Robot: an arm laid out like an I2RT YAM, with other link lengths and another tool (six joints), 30 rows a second.
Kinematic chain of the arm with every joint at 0, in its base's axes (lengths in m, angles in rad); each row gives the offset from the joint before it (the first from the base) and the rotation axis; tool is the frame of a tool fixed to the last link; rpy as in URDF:
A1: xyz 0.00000 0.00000 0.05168 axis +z
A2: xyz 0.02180 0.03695 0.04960 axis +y
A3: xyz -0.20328 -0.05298 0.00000 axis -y
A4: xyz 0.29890 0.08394 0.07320 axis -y
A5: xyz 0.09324 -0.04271 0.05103 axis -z
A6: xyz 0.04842 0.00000 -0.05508 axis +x
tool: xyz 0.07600 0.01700 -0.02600 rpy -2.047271 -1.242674 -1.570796
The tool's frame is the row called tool.
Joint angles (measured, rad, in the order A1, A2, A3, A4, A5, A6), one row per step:
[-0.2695, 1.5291, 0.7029, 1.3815, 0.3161, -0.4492]
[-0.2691, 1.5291, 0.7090, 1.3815, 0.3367, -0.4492]
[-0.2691, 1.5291, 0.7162, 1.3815, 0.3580, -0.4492]
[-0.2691, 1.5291, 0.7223, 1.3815, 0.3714, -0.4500]
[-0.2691, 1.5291, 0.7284, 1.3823, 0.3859, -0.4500]
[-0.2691, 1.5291, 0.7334, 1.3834, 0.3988, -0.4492]
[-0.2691, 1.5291, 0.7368, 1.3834, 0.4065, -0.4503]
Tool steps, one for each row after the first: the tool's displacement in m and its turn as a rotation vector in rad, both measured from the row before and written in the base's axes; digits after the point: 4 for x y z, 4 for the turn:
[-0.0007, -0.0022, 0.0024, 0.0089, -0.0088, -0.0171]
[-0.0008, -0.0024, 0.0028, 0.0091, -0.0100, -0.0180]
[-0.0004, -0.0016, 0.0025, 0.0048, -0.0074, -0.0117]
[-0.0005, -0.0016, 0.0026, 0.0058, -0.0088, -0.0121]
[-0.0006, -0.0014, 0.0022, 0.0058, -0.0082, -0.0103]
[-0.0003, -0.0009, 0.0013, 0.0025, -0.0038, -0.0070]

